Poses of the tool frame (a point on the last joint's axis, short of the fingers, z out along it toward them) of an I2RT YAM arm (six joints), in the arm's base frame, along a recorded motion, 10 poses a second.
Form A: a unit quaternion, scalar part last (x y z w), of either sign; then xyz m.
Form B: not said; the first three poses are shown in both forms.
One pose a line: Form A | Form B
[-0.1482 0.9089 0.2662 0.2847 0.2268 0.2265 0.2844] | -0.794 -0.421 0.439 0.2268; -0.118 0.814 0.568 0.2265; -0.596 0.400 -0.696 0.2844; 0 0 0 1
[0.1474 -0.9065 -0.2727 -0.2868 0.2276 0.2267 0.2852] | -0.792 -0.424 0.440 0.2276; -0.111 0.808 0.579 0.2267; -0.600 0.410 -0.687 0.2852; 0 0 0 1
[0.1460 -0.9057 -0.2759 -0.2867 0.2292 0.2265 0.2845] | -0.793 -0.423 0.439 0.2292; -0.106 0.805 0.584 0.2265; -0.600 0.416 -0.683 0.2845; 0 0 0 1
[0.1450 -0.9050 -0.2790 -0.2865 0.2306 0.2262 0.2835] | -0.794 -0.422 0.438 0.2306; -0.103 0.802 0.588 0.2262; -0.599 0.422 -0.680 0.2835; 0 0 0 1
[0.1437 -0.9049 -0.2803 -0.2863 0.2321 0.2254 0.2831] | -0.795 -0.421 0.438 0.2321; -0.100 0.802 0.590 0.2254; -0.599 0.425 -0.679 0.2831; 0 0 0 1
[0.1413 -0.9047 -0.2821 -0.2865 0.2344 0.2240 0.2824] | -0.796 -0.417 0.439 0.2344; -0.094 0.801 0.591 0.2240; -0.598 0.429 -0.677 0.2824; 0 0 0 1
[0.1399 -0.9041 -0.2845 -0.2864 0.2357 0.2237 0.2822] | -0.797 -0.416 0.438 0.2357; -0.090 0.799 0.595 0.2237; -0.598 0.434 -0.674 0.2822; 0 0 0 1
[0.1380 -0.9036 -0.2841 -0.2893 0.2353 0.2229 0.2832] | -0.795 -0.414 0.444 0.2353; -0.085 0.800 0.593 0.2229; -0.601 0.434 -0.671 0.2832; 0 0 0 1
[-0.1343 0.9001 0.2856 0.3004 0.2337 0.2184 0.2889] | -0.783 -0.413 0.464 0.2337; -0.070 0.801 0.595 0.2184; -0.617 0.433 -0.656 0.2889; 0 0 0 1
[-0.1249 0.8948 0.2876 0.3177 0.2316 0.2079 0.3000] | -0.767 -0.406 0.497 0.2316; -0.041 0.803 0.594 0.2079; -0.640 0.435 -0.633 0.3000; 0 0 0 1
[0.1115 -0.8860 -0.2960 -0.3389 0.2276 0.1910 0.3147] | -0.745 -0.398 0.535 0.2276; 0.003 0.800 0.600 0.1910; -0.667 0.449 -0.595 0.3147; 0 0 0 1
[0.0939 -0.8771 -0.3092 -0.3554 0.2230 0.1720 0.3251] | -0.730 -0.384 0.565 0.2230; 0.055 0.791 0.609 0.1720; -0.681 0.476 -0.556 0.3251; 0 0 0 1
